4 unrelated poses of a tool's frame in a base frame.
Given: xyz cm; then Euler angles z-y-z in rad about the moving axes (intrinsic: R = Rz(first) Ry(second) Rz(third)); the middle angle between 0 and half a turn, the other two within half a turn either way.
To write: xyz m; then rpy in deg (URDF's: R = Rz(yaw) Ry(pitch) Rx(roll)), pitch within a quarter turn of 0, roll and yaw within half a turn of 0. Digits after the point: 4 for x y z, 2 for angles.
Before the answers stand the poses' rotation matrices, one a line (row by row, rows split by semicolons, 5 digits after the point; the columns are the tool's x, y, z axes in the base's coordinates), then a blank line. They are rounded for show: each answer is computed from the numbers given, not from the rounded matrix.
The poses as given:
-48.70, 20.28, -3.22, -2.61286, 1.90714, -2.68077
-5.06, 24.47, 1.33, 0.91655, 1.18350, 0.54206
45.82, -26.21, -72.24, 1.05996, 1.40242, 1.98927
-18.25, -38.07, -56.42, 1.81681, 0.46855, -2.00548
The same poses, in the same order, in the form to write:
-0.47956 -0.32510 -0.81507; 0.23484 0.84741 -0.47617; 0.84550 -0.41977 -0.33004
-0.21248 -0.79833 0.56349; 0.57069 0.36671 0.73473; -0.79320 0.47769 0.37769
-0.83036 0.27963 0.48199; 0.38731 -0.33225 0.86000; 0.40062 0.90079 0.16758
0.97120 0.21136 -0.10998; -0.14353 0.88744 0.43800; 0.19018 -0.40960 0.89222

-0.4870, 0.2028, -0.0322, -128.18, -57.73, 153.91
-0.0506, 0.2447, 0.0133, 51.67, 52.49, 110.42
0.4582, -0.2621, -0.7224, 79.46, -23.62, 154.99
-0.1825, -0.3807, -0.5642, -24.66, -10.96, -8.41

